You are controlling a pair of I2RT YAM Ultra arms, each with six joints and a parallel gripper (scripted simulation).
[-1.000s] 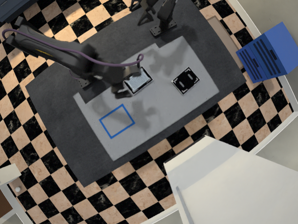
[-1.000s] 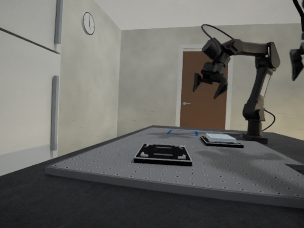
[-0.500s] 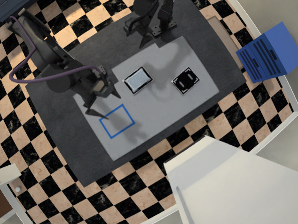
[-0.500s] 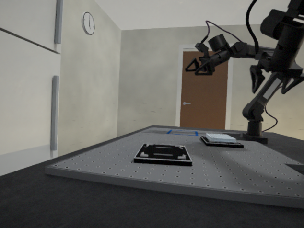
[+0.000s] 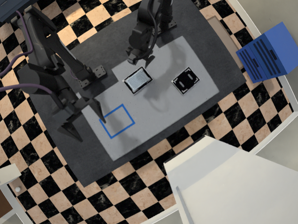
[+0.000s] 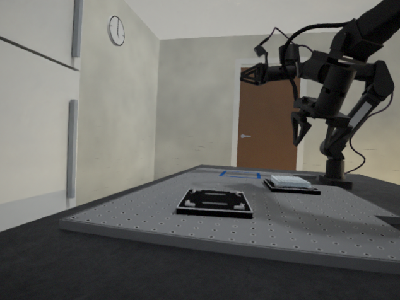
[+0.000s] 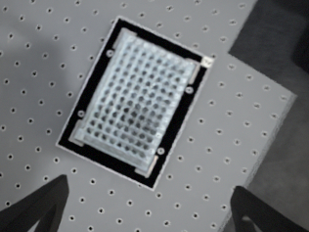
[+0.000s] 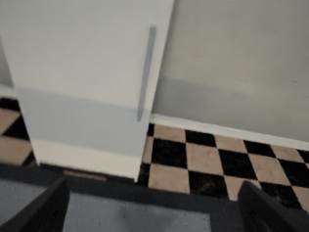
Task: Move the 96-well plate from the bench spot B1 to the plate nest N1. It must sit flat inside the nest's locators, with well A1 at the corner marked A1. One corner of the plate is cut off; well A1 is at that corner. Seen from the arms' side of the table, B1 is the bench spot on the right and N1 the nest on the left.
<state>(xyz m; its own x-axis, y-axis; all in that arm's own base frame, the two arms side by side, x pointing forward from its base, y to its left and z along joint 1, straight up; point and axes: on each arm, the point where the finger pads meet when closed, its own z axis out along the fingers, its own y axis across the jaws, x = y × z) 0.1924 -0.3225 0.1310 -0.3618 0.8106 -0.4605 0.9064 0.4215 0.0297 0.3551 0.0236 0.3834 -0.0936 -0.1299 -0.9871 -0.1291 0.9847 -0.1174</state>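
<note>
My left gripper is now 4 cm short of the clear 96-well plate, 5 cm to the left of it and 11 cm above it.
</note>
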